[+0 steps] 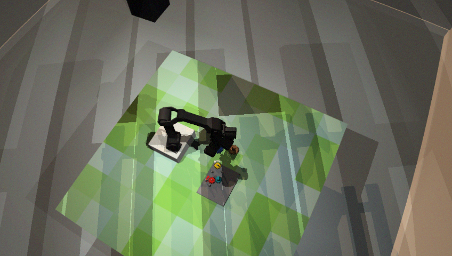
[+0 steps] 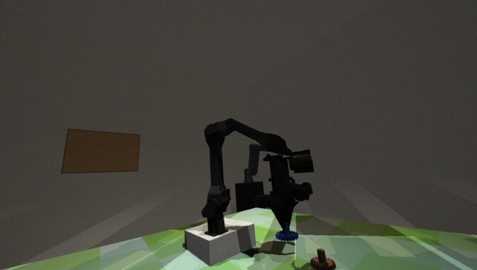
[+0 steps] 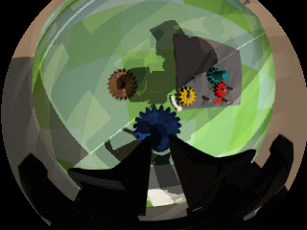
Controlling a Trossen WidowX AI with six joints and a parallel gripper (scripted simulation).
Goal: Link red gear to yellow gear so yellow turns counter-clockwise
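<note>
My gripper tip is now 15 cm to the left of the teal gear, 8 cm above it and 7 cm short of it. The rest, counted from my gripper tip: brown gear: 9 cm below, 7 cm ahead, 6 cm to the left; blue gear: 1 cm below; curved white arrow: 10 cm below, 5 cm to the right, 1 cm ahead.
</note>
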